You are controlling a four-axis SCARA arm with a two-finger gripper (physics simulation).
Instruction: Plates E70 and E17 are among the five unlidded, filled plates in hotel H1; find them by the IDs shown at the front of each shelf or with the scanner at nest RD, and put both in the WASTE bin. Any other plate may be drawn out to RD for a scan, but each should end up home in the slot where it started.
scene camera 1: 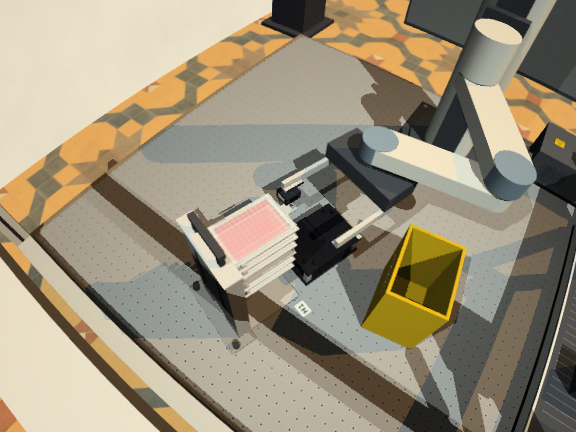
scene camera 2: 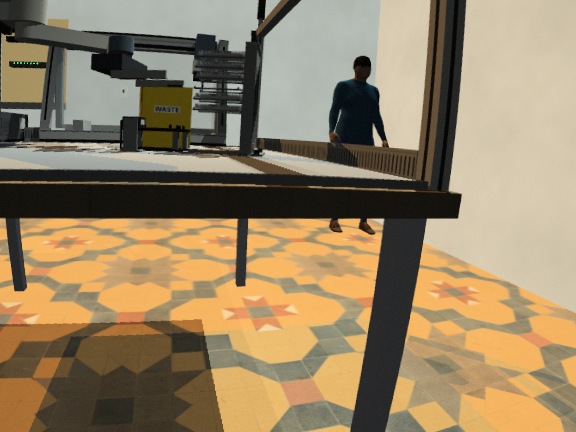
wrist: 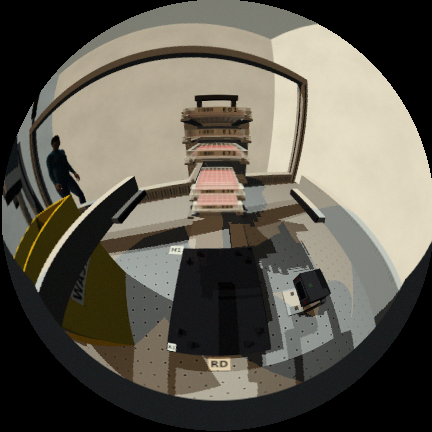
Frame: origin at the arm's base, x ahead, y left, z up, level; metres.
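Seen in the pictures: gripper, fingertip midpoint: (scene camera 1: 308, 213) (scene camera 2: 175, 79) (wrist: 217, 180); arm's base, origin of the base link: (scene camera 1: 445, 146).
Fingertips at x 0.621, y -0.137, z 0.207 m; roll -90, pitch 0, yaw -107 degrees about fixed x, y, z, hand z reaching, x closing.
Observation:
Pixels of each thing's top centre, then the offset from my fingertips to it. "pt": a spot on its surface instead.
- plate E17, middle of its top: (wrist: 216, 129) (scene camera 2: 223, 64) dx +0.124, dy -0.035, dz +0.046 m
- nest RD, middle of its top: (wrist: 217, 291) (scene camera 1: 319, 234) (scene camera 2: 157, 124) dx -0.046, dy +0.014, dz -0.124 m
- yellow WASTE bin, middle of its top: (scene camera 1: 428, 269) (scene camera 2: 165, 87) dx -0.033, dy +0.246, dz +0.006 m
- small black scanner, middle of its top: (wrist: 316, 282) (scene camera 1: 288, 189) (scene camera 2: 134, 116) dx -0.096, dy -0.112, dz -0.110 m
- table's low barrier, surface spot: (scene camera 2: 385, 157) pt dx +0.383, dy -0.451, dz -0.166 m
Hotel H1 (scene camera 1: 227, 280) (scene camera 2: 248, 100) holds several plates; the top one (scene camera 1: 255, 227) shows a pink filling. In the wrist view, the second shelf label from the top reads E17, on plate E17 (wrist: 217, 134). The top label looks like E01 or E03, the third like E71 or E73; the lower two are too small to read. My gripper (scene camera 1: 312, 215) (wrist: 217, 180) is open and empty, facing the hotel above nest RD (scene camera 1: 315, 265) (wrist: 200, 300), which bears no plate. The yellow WASTE bin (scene camera 1: 395, 320) (scene camera 2: 170, 97) (wrist: 107, 300) stands beside the nest.
A small black scanner (scene camera 1: 289, 194) (wrist: 311, 286) stands beside the nest, on the side away from the bin. A person (scene camera 2: 355, 110) (wrist: 60, 167) stands beyond the table's low barrier (scene camera 2: 385, 157). My arm (scene camera 1: 425, 167) reaches over the table from its column.

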